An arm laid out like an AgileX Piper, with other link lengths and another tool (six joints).
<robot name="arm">
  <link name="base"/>
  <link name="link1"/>
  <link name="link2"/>
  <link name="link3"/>
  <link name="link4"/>
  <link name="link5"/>
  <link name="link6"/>
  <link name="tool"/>
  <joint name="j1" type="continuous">
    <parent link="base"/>
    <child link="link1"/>
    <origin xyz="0 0 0.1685" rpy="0 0 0"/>
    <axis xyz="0 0 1"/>
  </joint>
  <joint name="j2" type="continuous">
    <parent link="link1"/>
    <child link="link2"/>
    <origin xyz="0 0 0" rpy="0 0 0"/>
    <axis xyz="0 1 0"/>
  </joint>
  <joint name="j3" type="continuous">
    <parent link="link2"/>
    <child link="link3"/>
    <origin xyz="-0.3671 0 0.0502" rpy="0 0 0"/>
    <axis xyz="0 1 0"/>
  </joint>
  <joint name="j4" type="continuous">
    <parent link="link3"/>
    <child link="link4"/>
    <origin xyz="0.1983 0 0.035" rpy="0 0 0"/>
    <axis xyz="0.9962 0 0.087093"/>
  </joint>
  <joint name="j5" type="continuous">
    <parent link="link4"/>
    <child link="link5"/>
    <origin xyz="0 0 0" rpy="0 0 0"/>
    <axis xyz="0 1 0"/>
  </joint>
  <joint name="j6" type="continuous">
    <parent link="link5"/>
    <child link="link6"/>
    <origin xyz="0.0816 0 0.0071" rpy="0 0 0"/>
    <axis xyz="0.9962 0 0.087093"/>
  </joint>
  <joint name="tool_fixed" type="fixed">
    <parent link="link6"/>
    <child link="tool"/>
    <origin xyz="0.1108 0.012 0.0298" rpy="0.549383 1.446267 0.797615"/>
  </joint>
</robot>
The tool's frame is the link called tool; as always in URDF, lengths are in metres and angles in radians. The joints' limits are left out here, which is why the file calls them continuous.
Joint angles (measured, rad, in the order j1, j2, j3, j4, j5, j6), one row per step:
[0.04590 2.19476 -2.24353 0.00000 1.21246 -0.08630]
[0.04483 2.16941 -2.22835 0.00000 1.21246 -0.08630]
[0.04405 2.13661 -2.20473 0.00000 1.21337 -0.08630]
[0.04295 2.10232 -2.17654 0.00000 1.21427 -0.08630]
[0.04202 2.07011 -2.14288 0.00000 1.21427 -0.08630]
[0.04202 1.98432 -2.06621 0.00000 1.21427 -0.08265]
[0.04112 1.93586 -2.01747 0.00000 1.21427 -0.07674]
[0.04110 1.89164 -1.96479 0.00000 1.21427 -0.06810]
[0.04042 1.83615 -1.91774 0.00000 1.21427 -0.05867]
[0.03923 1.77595 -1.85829 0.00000 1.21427 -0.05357]
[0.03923 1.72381 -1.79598 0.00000 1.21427 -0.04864]
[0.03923 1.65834 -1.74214 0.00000 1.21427 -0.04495]
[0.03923 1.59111 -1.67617 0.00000 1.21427 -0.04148]
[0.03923 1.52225 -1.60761 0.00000 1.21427 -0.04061]
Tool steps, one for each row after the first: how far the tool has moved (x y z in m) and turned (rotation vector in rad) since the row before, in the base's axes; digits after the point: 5 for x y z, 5 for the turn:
[-0.00566 -0.00085 0.00950 0.00046 -0.01016 -0.00107]
[-0.00822 -0.00080 0.01071 0.00037 -0.00826 -0.00078]
[-0.00926 -0.00100 0.00981 0.00023 -0.00520 -0.00110]
[-0.00961 -0.00090 0.00679 -0.00006 0.00145 -0.00093]
[-0.02530 -0.00113 0.02058 0.00220 -0.00904 -0.00317]
[-0.01545 -0.00120 0.00896 0.00295 0.00040 -0.00601]
[-0.01534 -0.00081 0.00500 0.00395 0.00863 -0.00751]
[-0.01762 -0.00122 0.01122 0.00503 -0.00824 -0.00886]
[-0.02059 -0.00145 0.00835 0.00259 -0.00065 -0.00560]
[-0.01940 -0.00086 0.00288 0.00205 0.01026 -0.00428]
[-0.02213 -0.00094 0.00976 0.00229 -0.01155 -0.00320]
[-0.02426 -0.00102 0.00511 0.00180 -0.00119 -0.00300]
[-0.02526 -0.00101 0.00320 0.00045 -0.00028 -0.00075]

